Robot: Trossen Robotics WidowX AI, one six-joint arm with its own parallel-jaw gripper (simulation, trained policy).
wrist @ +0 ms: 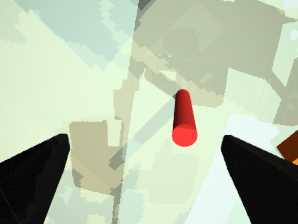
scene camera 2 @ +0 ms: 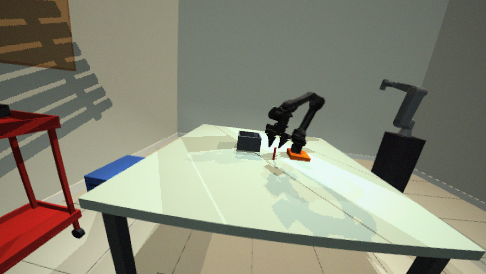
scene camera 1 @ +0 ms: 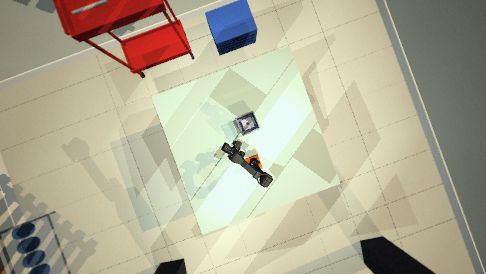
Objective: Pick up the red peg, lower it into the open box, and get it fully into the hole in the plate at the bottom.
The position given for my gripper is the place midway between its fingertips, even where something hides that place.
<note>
I see my gripper (wrist: pixel 147 142) and a red peg (wrist: pixel 184 133).
</note>
